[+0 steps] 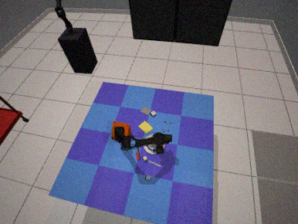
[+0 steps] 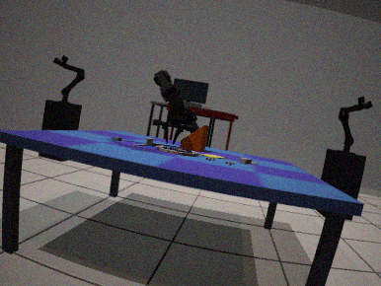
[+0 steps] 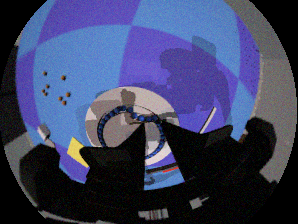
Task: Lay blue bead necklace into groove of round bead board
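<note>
Right now the round white bead board is 50 mm behind my gripper tip, 30 mm to the left of it and 20 mm below it. From my gripper tip the other things lie so: red-handled tool: 180 mm behind, 90 mm to the right, 30 mm below; then yellow card: 160 mm behind, 200 mm to the left, 30 mm below; then thin pale stick: 20 mm behind, 150 mm to the right, 30 mm below.
</note>
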